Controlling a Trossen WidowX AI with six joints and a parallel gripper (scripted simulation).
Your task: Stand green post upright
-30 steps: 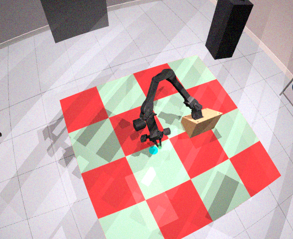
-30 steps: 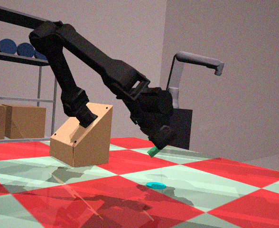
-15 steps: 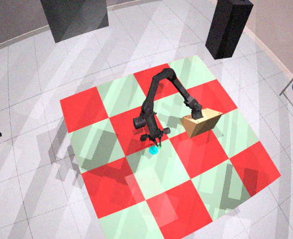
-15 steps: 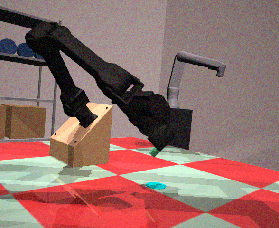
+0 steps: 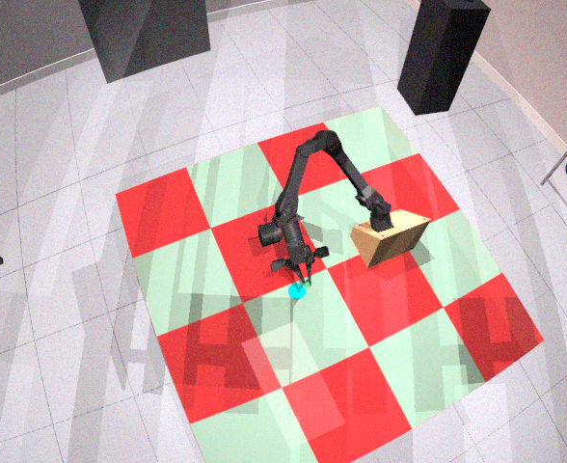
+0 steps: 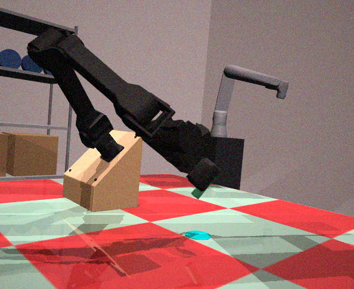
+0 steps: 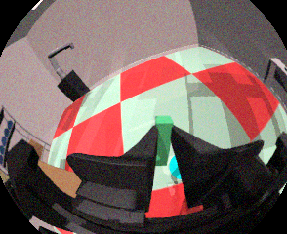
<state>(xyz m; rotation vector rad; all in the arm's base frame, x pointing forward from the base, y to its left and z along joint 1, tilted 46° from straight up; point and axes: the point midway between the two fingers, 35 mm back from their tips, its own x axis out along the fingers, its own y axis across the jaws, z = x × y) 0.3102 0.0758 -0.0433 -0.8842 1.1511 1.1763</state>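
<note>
The cyan circle lies 13 cm below my gripper tip, 3 cm to the right of it and 2 cm ahead of it. From my gripper tip the other things lie so: green post 2 cm below, 1 cm to the right, 1 cm behind.
</note>
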